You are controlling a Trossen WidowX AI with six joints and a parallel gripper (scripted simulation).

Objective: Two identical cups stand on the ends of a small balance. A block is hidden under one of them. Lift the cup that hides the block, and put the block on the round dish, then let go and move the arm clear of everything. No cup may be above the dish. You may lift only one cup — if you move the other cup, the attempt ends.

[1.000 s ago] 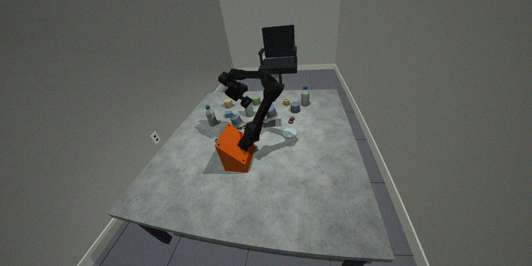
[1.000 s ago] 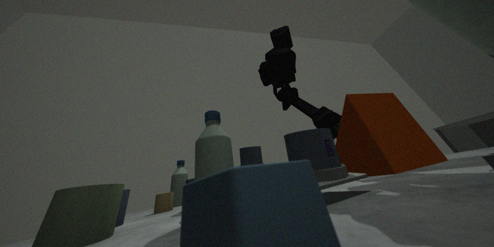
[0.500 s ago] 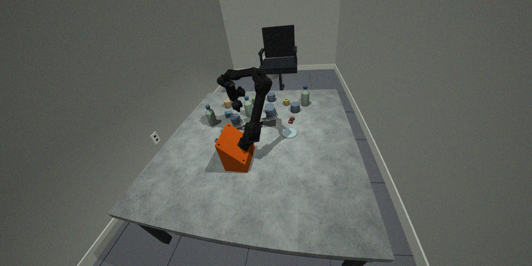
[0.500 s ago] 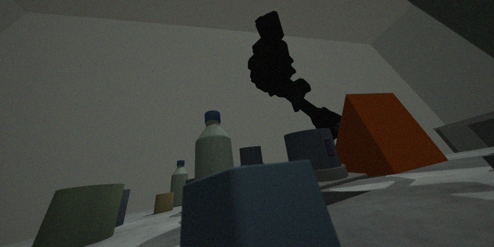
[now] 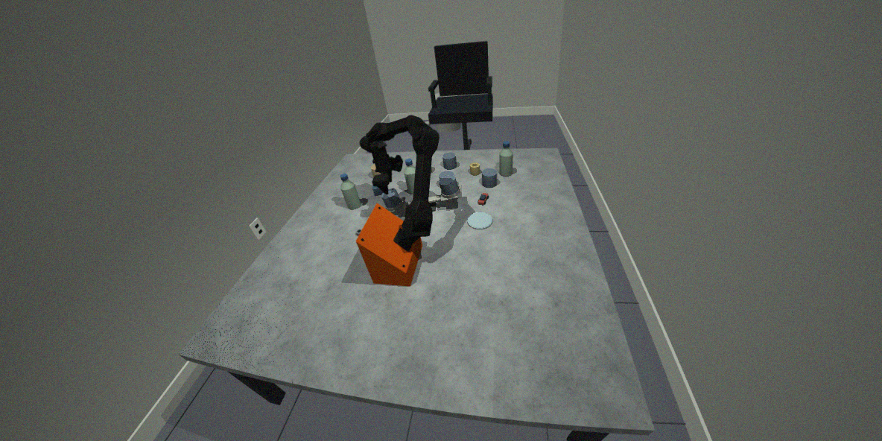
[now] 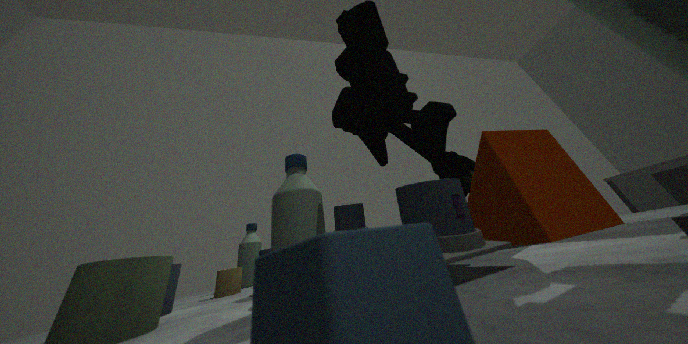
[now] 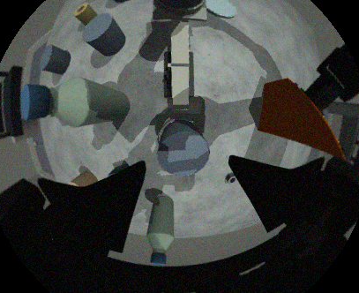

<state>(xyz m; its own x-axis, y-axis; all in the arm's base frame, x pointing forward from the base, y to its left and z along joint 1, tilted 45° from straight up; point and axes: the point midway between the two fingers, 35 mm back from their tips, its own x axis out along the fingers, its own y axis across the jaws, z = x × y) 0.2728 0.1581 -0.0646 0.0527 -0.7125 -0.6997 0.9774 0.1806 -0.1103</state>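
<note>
The grey block is 8 cm below my gripper tip. Also, from my gripper tip: tan cylinder 27 cm ahead, 17 cm to the left, 8 cm below; pale round dish 4 cm behind, 38 cm to the right, 12 cm below; blue cube 13 cm ahead, 13 cm to the left, 10 cm below.
</note>
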